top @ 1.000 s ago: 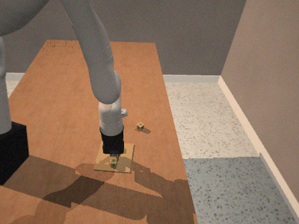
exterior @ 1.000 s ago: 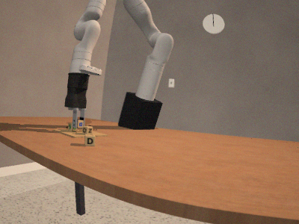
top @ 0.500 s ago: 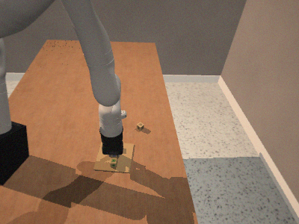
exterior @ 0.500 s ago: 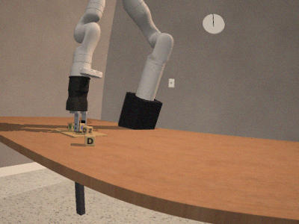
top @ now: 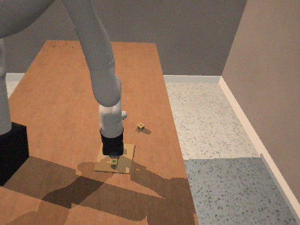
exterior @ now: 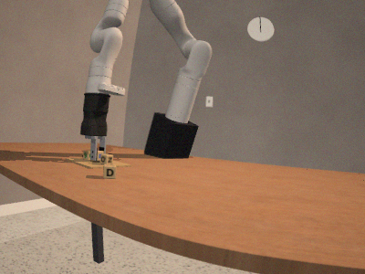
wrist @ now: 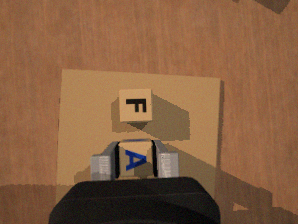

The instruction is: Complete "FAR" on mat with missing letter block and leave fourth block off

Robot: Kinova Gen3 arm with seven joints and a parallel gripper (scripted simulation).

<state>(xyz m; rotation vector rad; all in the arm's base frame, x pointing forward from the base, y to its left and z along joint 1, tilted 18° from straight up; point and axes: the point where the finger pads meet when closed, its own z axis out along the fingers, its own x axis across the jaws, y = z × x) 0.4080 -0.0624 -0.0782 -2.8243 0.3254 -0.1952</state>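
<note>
Now: hand right at the block. From my hand the other things lie so: tan mat: 20 mm below.
</note>
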